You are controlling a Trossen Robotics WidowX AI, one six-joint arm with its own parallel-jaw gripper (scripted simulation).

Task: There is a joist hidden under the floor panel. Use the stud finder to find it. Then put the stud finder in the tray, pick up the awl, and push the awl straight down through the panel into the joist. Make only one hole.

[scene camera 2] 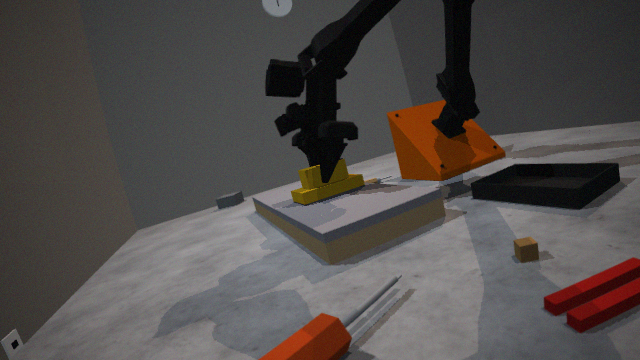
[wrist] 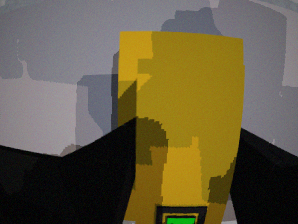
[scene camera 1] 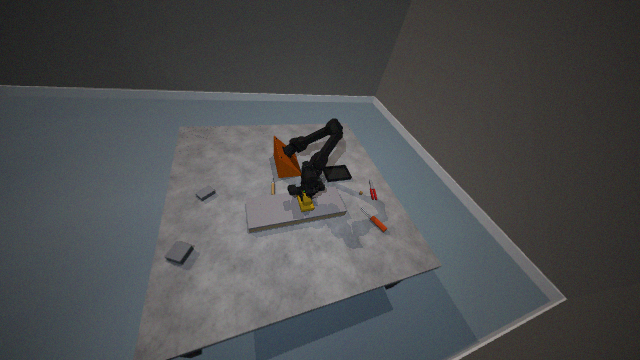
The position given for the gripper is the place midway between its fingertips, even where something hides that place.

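Gripper at (scene camera 2: 320,182), and again at (wrist: 181,126). Yellow stud finder at (scene camera 2: 313,189), with the wrist view giving it at (wrist: 186,90). Black tray at (scene camera 2: 565,185).
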